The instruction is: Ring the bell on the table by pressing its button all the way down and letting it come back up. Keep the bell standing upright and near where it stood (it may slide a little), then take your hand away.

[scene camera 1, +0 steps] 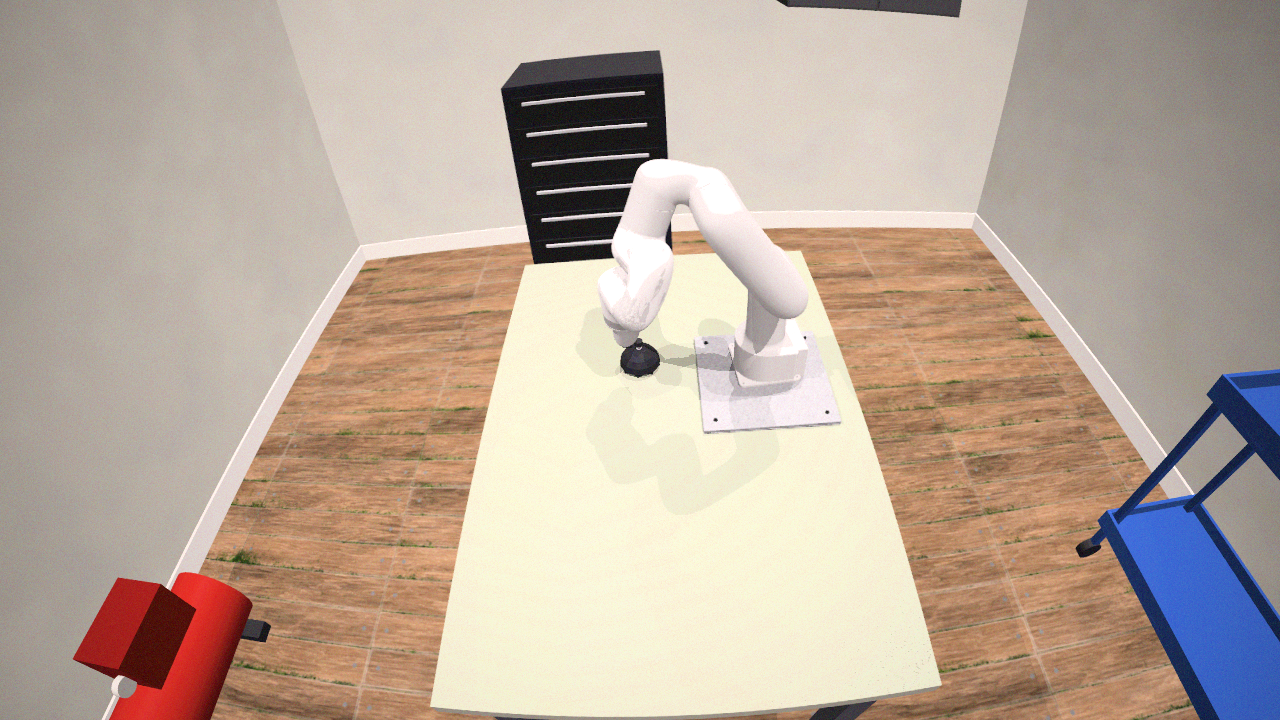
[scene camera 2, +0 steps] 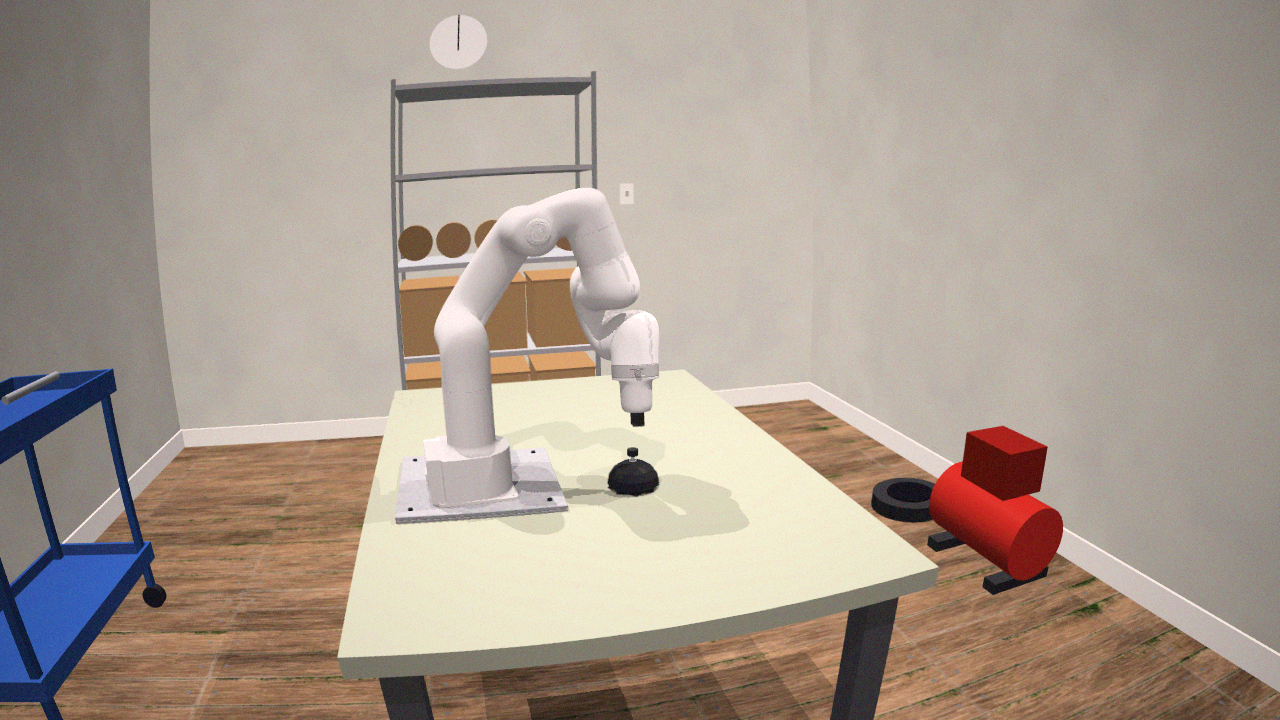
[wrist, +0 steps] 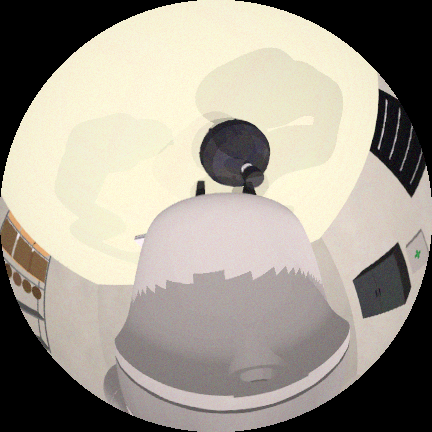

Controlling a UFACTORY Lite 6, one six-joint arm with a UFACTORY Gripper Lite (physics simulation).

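The black dome bell stands upright on the table. Its button stands up on a short silver stem, not pressed. My gripper is open, with its two black fingers apart and nothing between them. It points down and hangs above the bell with a gap to the button in the scene camera 2 view. In the wrist view the button shows at the right finger, off to the right of the middle between the fingers. In the scene camera 1 view the fingers are hidden.
The arm's base plate lies on the table beside the bell. A black drawer cabinet stands behind the table. A blue cart and a red compressor stand on the floor at either side.
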